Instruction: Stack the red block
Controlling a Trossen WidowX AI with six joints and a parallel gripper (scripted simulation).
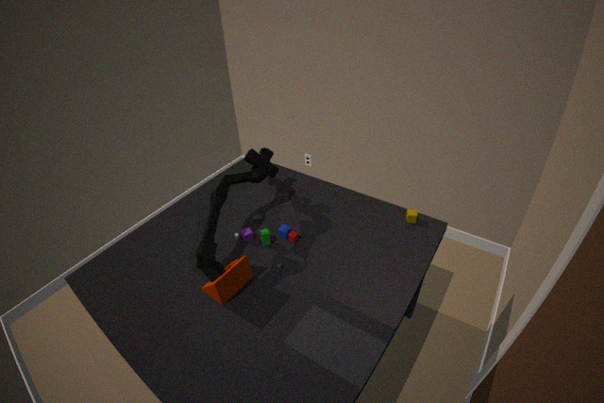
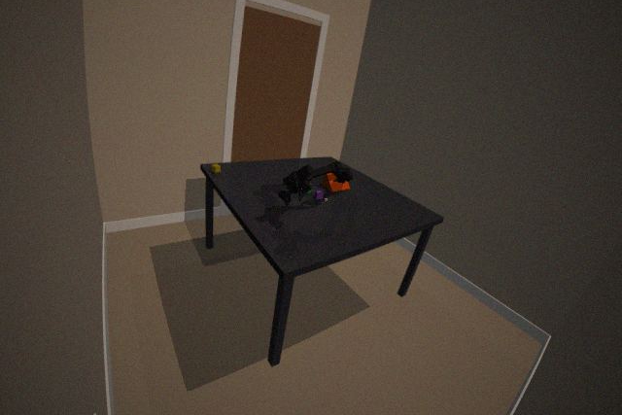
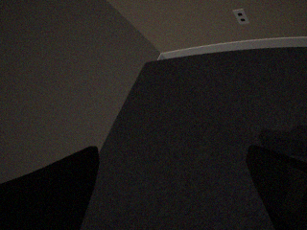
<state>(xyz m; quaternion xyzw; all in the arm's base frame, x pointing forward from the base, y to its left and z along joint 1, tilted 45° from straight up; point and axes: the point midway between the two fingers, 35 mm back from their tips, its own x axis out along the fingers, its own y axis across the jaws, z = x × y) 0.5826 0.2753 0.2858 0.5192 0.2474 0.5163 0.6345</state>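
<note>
Right now the red block is 20 cm behind my gripper tip, 45 cm to the right of it and 12 cm below it. From my gripper tip the other things lie so: purple block 33 cm behind, 28 cm to the right, 11 cm below; then blue block 21 cm behind, 40 cm to the right, 11 cm below; then yellow block 24 cm ahead, 80 cm to the right, 11 cm below.
</note>
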